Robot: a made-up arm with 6 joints.
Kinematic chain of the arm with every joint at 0, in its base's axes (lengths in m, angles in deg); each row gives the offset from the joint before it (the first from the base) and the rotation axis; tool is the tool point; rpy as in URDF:
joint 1: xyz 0 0 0.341 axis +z
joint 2: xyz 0 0 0 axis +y
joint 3: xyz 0.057 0 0.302 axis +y
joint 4: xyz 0.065 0 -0.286 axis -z
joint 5: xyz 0 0 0 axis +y
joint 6: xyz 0.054 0 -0.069 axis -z
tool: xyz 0 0 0 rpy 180 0 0
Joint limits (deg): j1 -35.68..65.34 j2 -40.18..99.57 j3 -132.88..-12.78 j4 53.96..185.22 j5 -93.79..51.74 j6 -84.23..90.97
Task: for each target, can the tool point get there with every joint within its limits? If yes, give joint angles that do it. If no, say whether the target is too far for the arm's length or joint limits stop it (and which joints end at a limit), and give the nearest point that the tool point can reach.
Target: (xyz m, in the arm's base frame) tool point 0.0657 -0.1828 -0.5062
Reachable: no: too far | nearest point 0.1690 -0.1483 -0.1380 | short by 0.384 m
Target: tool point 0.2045 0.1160 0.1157
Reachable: yes | joints 38.70 53.31 -40.23 125.37 6.56 -57.85
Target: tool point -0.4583 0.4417 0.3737
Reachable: no: joint limits stop it (at a limit: joint 1, joint 5) | nearest point 0.0689 0.1997 0.3737 | short by 0.580 m
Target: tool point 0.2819 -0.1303 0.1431
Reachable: yes | joints -9.40 66.83 -55.07 98.13 -69.99 -5.79
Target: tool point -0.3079 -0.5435 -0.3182
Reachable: no: too far | nearest point 0.0881 -0.1602 -0.0733 | short by 0.603 m
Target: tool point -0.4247 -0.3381 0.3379
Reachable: no: joint limits stop it (at a limit: joint 1, joint 2, joint 3) | nearest point -0.0603 -0.0547 0.1817 | short by 0.487 m
